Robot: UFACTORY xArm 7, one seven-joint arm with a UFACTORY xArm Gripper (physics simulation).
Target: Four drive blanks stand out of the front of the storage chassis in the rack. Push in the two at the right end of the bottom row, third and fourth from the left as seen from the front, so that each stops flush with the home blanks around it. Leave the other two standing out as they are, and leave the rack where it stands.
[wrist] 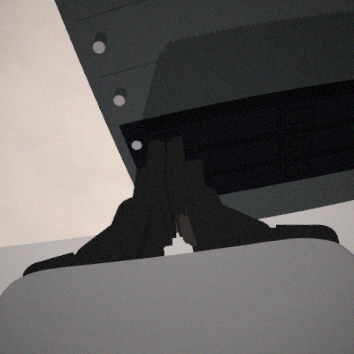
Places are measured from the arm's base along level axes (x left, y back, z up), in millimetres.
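Pixels of known places: gripper, fingertip midpoint: (170, 162).
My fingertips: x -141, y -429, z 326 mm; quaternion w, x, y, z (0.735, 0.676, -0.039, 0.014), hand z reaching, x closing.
Note:
For each thing: its top centre in the pictures, then the offset to it from my fingertips. "spot": a spot on its surface instead.
- storage chassis, surface spot: (245, 155) spot: dx +50, dy -77, dz +65 mm
- round pale screw head, surface spot: (136, 145) spot: dx -42, dy -91, dz +42 mm
- rack, top centre: (319, 134) dx +192, dy -230, dz +173 mm
The storage chassis (245, 155) shows as a very dark front at the centre right, with faint outlines of drive blanks (302, 145) in rows. The front is too dark to tell which blanks stand out and which are flush. My gripper (170, 162) is shut and empty. Its fingertips overlap the left end of the chassis front in the view, just right of a round pale screw head (136, 145). The fingers hide the part of the front behind them. Whether the tips touch a blank cannot be told.
Dark grey-green panels of the rack (125, 55) rise above the chassis, with pale round screw heads (99, 47) (119, 100) along their left edge and a broad shadow across them. A grey-green strip runs below the chassis. A pale wall shows at the left.

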